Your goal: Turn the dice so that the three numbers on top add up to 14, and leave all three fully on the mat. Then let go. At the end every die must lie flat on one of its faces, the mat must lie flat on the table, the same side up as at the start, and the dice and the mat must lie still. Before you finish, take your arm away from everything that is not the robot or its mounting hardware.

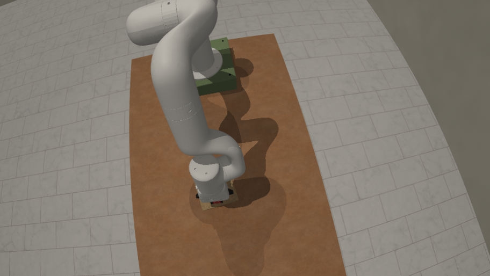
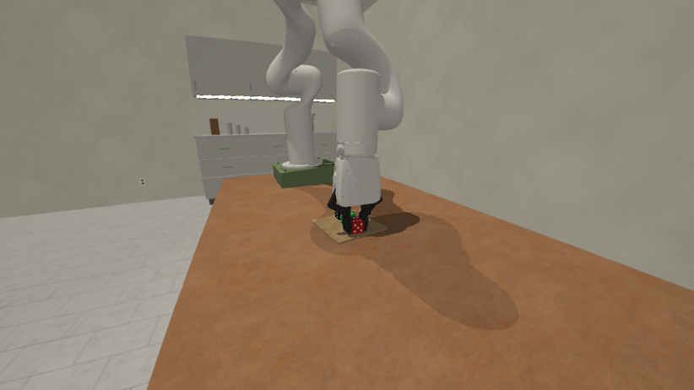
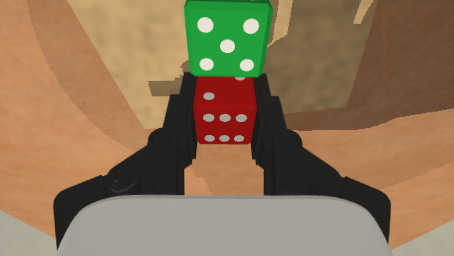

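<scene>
Now: hand 10 mm above the red die. From my hand the other things lie so: black die: 90 mm behind, 10 mm to the left, 10 mm below; green die: 40 mm behind, 10 mm to the left, 10 mm below; tan square mat: 40 mm behind, 10 mm to the left, 20 mm below.
</scene>
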